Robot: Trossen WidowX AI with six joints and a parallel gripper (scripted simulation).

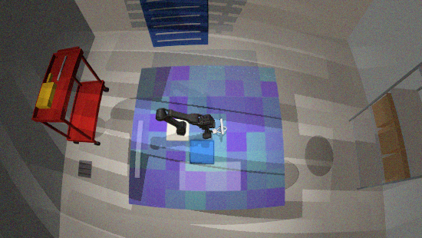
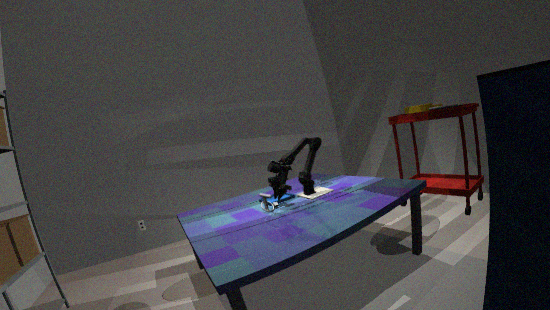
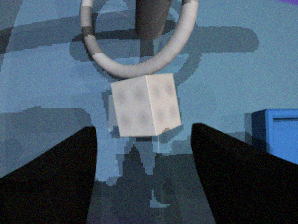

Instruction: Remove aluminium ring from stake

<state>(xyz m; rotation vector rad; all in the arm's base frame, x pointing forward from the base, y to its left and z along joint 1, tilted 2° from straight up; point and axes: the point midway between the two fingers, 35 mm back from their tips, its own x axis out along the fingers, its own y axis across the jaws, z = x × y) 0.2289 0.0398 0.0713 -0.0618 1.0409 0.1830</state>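
The aluminium ring is 6 cm ahead of my gripper tip, 2 cm to the left of it and 2 cm below it. From my gripper tip the other things lie so: blue tray (18 cm to the right, 5 cm behind, 4 cm below).
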